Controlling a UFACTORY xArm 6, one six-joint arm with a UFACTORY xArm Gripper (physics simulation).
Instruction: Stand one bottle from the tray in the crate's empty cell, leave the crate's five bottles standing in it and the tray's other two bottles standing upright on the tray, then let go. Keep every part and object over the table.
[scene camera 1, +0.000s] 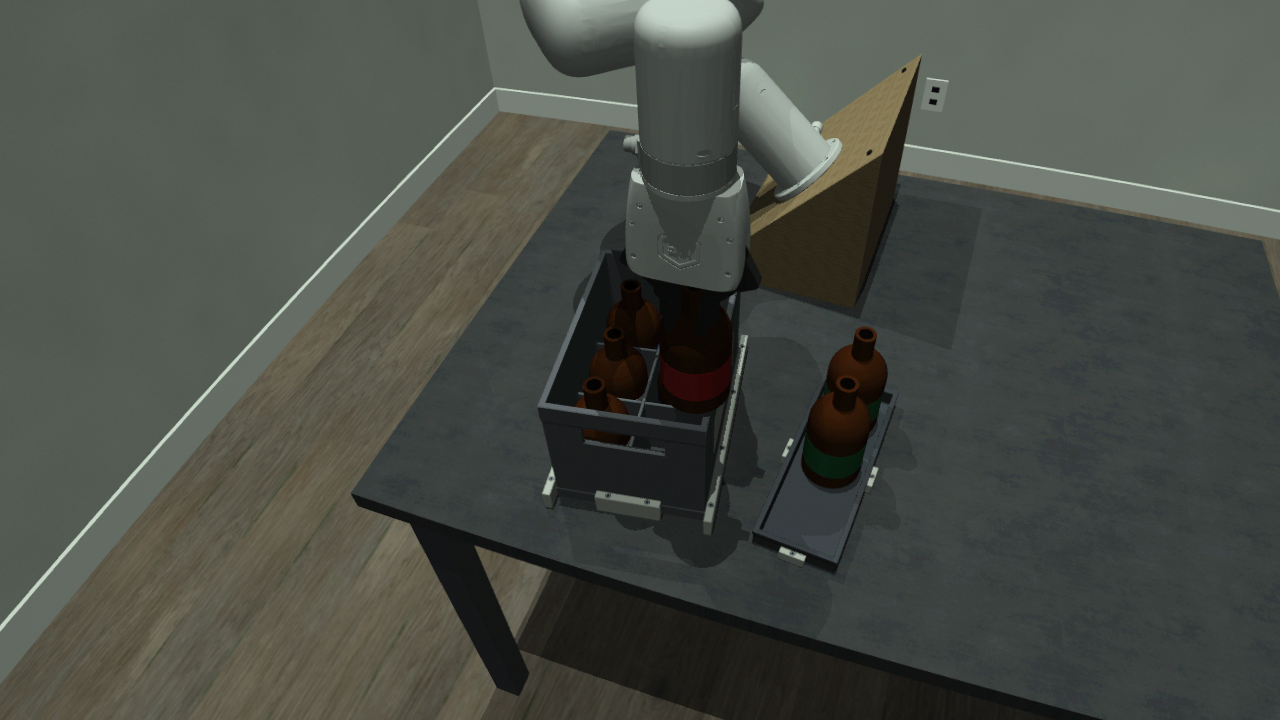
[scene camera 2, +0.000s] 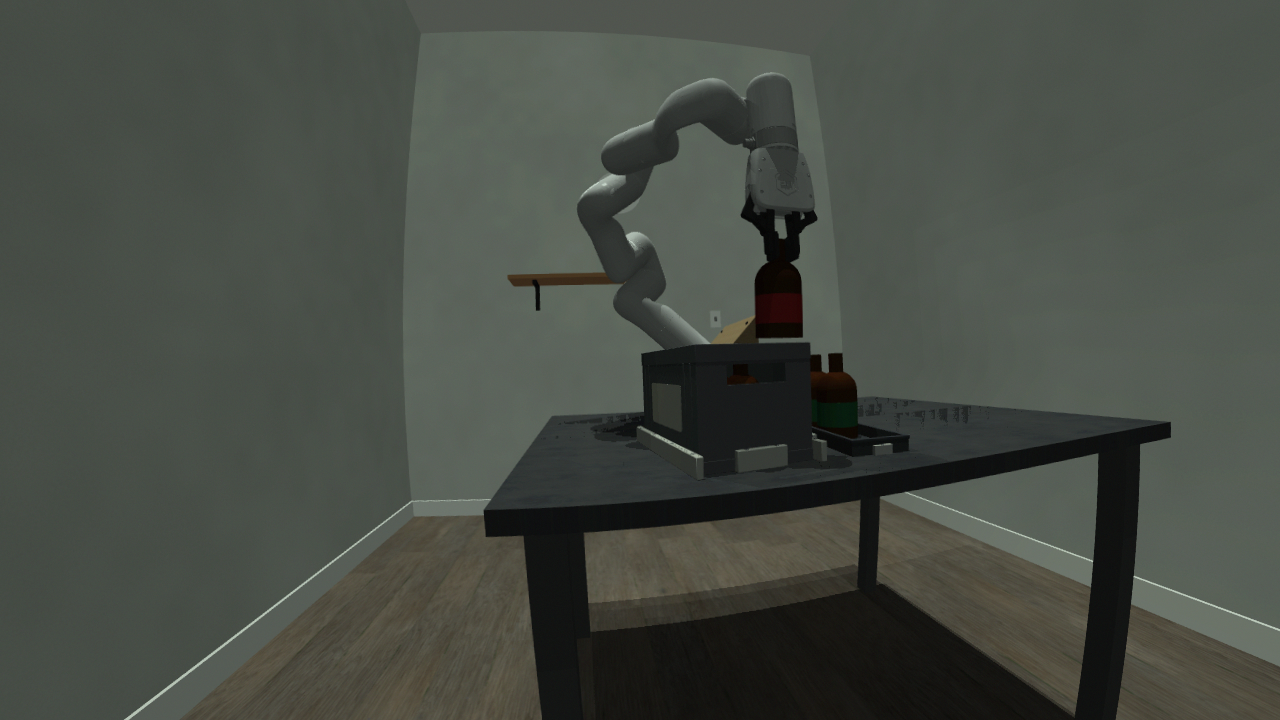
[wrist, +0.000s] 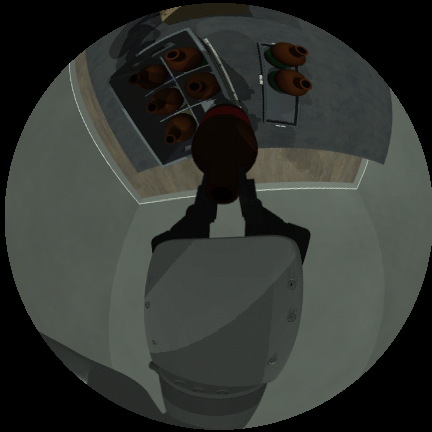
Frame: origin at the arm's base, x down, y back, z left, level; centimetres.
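Seen in the pictures: gripper, fingertip midpoint: (scene camera 1: 689, 323) (scene camera 2: 782, 260) (wrist: 226, 179); arm's base, link origin: (scene camera 1: 809, 171).
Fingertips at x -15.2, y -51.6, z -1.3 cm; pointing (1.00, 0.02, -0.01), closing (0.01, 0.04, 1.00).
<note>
Offsets run from my fingertips to a thing's top centre. "pt": to the spot under its first point.
My gripper (scene camera 2: 781, 254) (wrist: 226, 179) is shut on the neck of a brown bottle with a red label {dx -3.7, dy +2.1, dz -0.1 cm} (scene camera 1: 696, 380) (scene camera 2: 778, 306) (wrist: 225, 145). The bottle hangs upright over the right side of the grey crate {dx +12.9, dy +10.0, dz -8.7 cm} (scene camera 1: 626, 470) (scene camera 2: 751, 420), its base slightly above the rim in scene camera 2. Five bottles stand in the crate, among them a rear one (scene camera 1: 632, 319) (wrist: 184, 58) and a middle one {dx +14.1, dy +10.4, dz -4.1 cm} (wrist: 202, 86). The empty cell at the near right is partly hidden by the held bottle. Two green-labelled bottles {dx +14.4, dy +10.5, dz +15.0 cm} (scene camera 1: 834, 458) (scene camera 2: 838, 413) (wrist: 291, 81) stand upright on the tray {pt dx +29.9, dy +1.6, dz +14.6 cm} (scene camera 1: 810, 521) (wrist: 281, 109).
Pale strips {pt dx +28.0, dy -4.6, dz -6.3 cm} (scene camera 1: 628, 505) (scene camera 2: 760, 458) line the crate's base, and small pale blocks {pt dx +28.8, dy -4.3, dz +13.8 cm} (scene camera 1: 792, 556) sit around the tray. The wooden wedge mount (scene camera 1: 819, 241) with the arm's base stands behind the crate. The table's front edge (scene camera 1: 689, 616) runs in front of crate and tray.
</note>
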